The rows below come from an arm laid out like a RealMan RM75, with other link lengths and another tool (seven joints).
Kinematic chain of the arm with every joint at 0, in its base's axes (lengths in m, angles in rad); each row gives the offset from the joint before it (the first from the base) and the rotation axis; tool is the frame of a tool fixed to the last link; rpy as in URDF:
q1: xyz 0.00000 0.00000 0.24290 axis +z
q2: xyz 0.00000 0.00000 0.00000 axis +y
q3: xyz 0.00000 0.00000 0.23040 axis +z
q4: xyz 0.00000 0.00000 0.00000 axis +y
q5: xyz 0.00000 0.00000 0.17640 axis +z
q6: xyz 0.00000 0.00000 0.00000 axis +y
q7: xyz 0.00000 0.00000 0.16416 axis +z
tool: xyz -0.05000 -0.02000 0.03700 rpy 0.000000 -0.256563 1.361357
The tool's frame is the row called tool.
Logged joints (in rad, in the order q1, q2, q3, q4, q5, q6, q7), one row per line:
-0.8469, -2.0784, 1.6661, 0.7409, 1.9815, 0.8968, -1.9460
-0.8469, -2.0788, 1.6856, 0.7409, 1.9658, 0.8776, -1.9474
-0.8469, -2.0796, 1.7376, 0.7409, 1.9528, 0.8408, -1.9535
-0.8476, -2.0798, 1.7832, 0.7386, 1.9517, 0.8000, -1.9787
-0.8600, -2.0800, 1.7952, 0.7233, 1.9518, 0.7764, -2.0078
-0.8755, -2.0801, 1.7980, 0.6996, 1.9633, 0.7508, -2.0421
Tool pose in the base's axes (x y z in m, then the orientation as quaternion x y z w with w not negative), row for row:
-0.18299, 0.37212, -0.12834, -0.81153, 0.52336, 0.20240, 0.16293
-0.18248, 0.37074, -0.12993, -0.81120, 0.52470, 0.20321, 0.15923
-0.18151, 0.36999, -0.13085, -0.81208, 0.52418, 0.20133, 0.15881
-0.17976, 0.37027, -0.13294, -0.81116, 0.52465, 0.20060, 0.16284
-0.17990, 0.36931, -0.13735, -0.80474, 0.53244, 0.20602, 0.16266
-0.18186, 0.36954, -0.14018, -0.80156, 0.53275, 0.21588, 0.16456
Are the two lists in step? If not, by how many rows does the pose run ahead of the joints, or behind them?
The pose runs 2 rows behind the joints: the pose in row i belongs to the joints in row i - 2.
